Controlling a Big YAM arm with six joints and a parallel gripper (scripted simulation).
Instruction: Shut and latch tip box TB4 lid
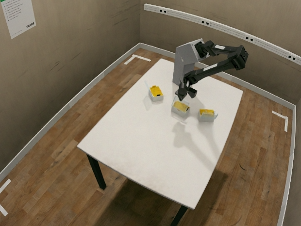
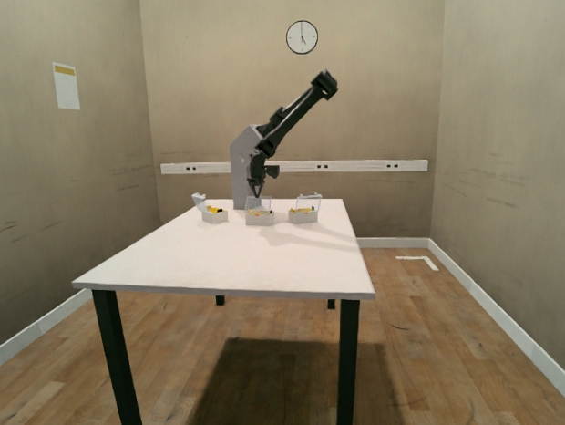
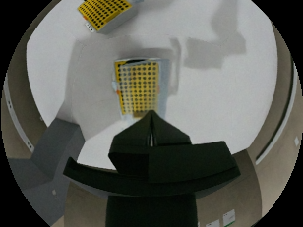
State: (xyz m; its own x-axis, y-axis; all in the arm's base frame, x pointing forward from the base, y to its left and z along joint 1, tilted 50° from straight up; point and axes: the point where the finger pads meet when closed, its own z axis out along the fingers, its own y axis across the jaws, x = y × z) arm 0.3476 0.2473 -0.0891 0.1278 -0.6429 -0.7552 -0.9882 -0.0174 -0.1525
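Right now the lid is 1 cm behind my hand and 4 cm below it. Round my hand: yellow rack: 3 cm behind, 9 cm below; then box: 1 cm behind, 26 cm to the right, 8 cm below; then tip box TB4: 3 cm behind, 8 cm below.
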